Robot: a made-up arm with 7 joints.
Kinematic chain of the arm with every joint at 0, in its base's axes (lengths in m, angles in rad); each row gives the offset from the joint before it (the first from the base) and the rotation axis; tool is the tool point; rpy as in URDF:
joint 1: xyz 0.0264 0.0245 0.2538 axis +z
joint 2: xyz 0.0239 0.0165 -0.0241 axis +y
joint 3: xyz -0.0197 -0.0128 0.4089 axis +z
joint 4: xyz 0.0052 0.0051 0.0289 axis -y
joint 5: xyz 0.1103 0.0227 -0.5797 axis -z
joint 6: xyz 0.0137 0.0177 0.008 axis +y
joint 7: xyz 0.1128 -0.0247 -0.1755 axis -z
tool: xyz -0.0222 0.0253 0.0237 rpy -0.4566 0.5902 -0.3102
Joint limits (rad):
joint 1: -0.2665..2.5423
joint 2: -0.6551..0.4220
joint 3: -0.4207..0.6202
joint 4: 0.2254..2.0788
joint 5: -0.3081..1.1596
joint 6: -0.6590..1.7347
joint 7: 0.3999..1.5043
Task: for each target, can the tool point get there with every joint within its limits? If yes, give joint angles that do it. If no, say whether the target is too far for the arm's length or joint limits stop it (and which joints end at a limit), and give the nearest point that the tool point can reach.
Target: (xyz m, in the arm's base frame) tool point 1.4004 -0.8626 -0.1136
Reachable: no: too far | nearest point 0.7846 -0.4285 0.2737 | short by 0.847 m
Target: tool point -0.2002 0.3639 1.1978
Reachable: yes | joints 1.9162 -0.3389 0.1237 1.8129 0.6904 0.4059 0.8764
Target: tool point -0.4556 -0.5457 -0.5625
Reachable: no: joint limits stop it (at a limit: joint 1, joint 2, joint 3, joint 5, joint 7) | nearest point -0.3163 -0.1215 -0.0900 | short by 0.650 m
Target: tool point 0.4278 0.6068 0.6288
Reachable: yes | joints 0.6092 -0.0970 0.2418 1.3907 0.1960 1.2117 0.8112
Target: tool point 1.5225 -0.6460 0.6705
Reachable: no: too far | nearest point 0.9241 -0.3619 0.6543 | short by 0.663 m
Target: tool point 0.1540 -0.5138 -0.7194
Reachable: no: joint limits stop it (at a limit: joint 1, joint 2, joint 3, joint 7) | nearest point 0.2226 -0.2356 -0.1190 | short by 0.665 m
